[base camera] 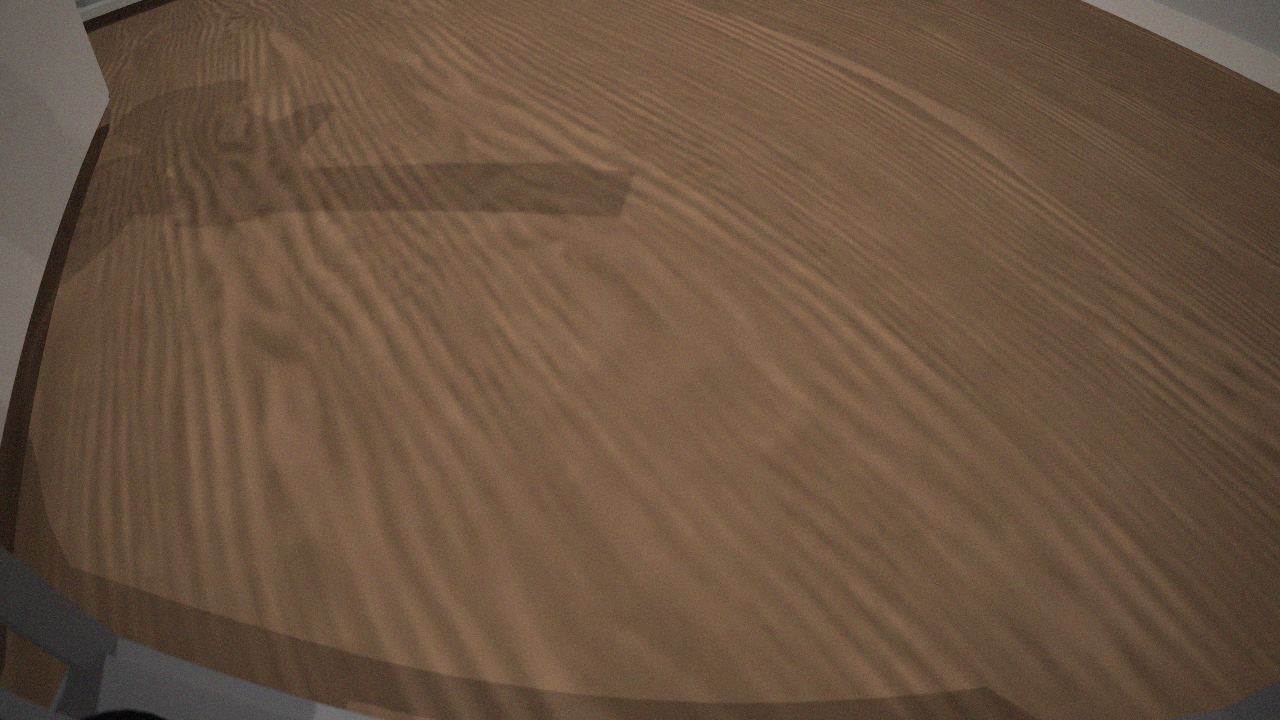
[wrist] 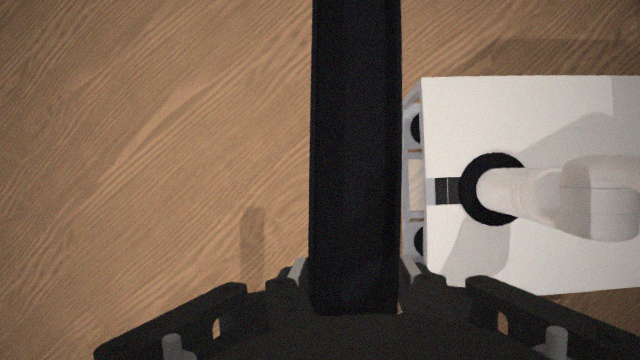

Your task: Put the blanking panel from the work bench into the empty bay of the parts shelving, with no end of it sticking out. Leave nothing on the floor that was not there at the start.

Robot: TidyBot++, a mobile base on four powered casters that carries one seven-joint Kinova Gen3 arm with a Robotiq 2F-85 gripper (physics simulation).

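Where they show: gripper, fingertip midpoint: (wrist: 352, 274); arm's base, origin of the base link: (wrist: 496, 189).
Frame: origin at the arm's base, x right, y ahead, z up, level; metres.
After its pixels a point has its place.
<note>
The blanking panel (wrist: 356, 145) {x 0.065, y 0.327, z 0.508 m} is a long black bar in the wrist view. It runs from the fingers up past the top edge of the view, so its far end is hidden. My gripper (wrist: 352, 274) {x -0.003, y 0.331, z 0.508 m} is shut on the panel, with one fingertip on each long side near its close end. The panel hangs above the wooden floor, and a long straight shadow lies on the floor in the base camera view. The work bench and the empty bay of the parts shelving cannot be made out for certain in either view.
The white-topped mobile base (wrist: 465, 110) {x 0.174, y 0.057, z -0.014 m} with the arm's foot is right of the panel. A large pale upright surface (base camera: 40, 179) {x -0.728, y 0.575, z -0.295 m} stands close at the left of the base camera view. A pale skirting strip (base camera: 1190, 44) {x 1.470, y 1.859, z -0.382 m} runs along the wall at the upper right. Brown wooden floor (base camera: 671, 358) {x -0.012, y 0.445, z -0.396 m} lies between.
</note>
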